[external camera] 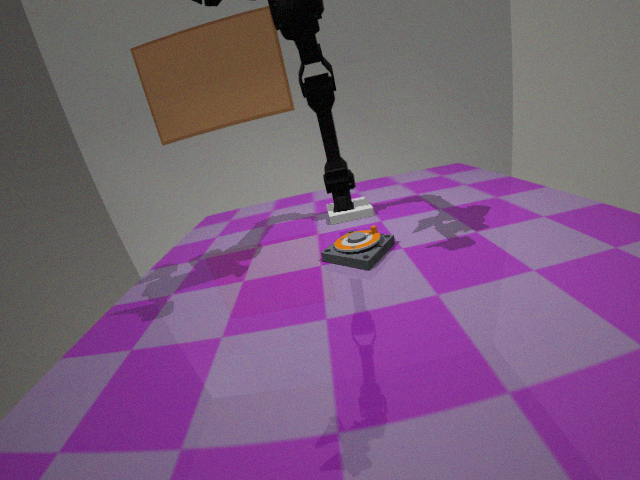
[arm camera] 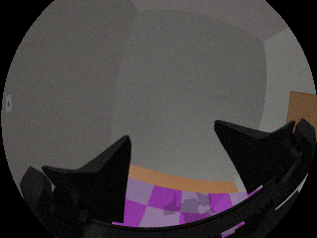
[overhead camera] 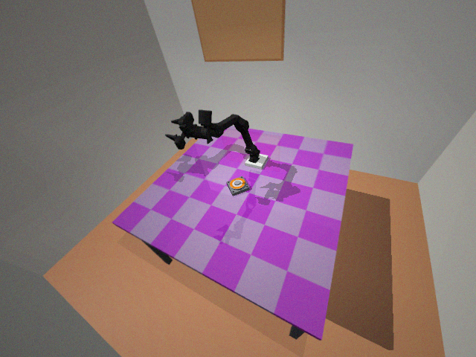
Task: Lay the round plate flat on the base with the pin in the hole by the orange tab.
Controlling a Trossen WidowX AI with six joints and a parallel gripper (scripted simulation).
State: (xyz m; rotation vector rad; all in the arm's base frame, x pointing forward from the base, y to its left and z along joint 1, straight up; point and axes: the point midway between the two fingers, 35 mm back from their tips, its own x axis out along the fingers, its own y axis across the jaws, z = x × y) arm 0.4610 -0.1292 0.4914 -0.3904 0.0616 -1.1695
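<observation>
The dark square base lies 50 cm below my gripper tip, 20 cm behind it and 19 cm to the left of it.
</observation>
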